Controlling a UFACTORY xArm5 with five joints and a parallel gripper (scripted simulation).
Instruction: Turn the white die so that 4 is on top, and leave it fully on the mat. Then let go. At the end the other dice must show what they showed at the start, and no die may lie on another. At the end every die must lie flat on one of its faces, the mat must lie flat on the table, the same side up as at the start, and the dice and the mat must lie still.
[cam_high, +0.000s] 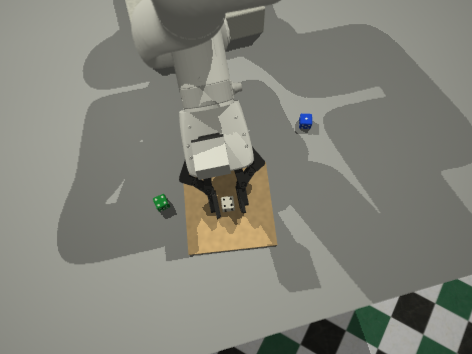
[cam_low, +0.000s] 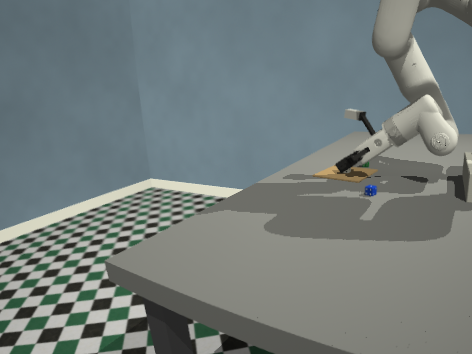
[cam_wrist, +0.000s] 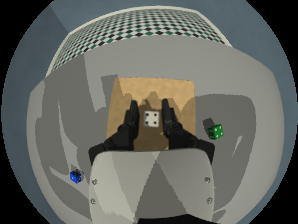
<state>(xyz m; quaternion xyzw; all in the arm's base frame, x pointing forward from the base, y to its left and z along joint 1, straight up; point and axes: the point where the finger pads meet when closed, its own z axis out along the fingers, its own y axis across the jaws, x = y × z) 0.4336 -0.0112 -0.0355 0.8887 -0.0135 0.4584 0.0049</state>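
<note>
Now: hand 2 cm above the white die. Also, from my hand: green die (3 cm behind, 10 cm to the right, 2 cm below); then blue die (11 cm behind, 16 cm to the left, 2 cm below); then tan mat (3 cm below).
</note>
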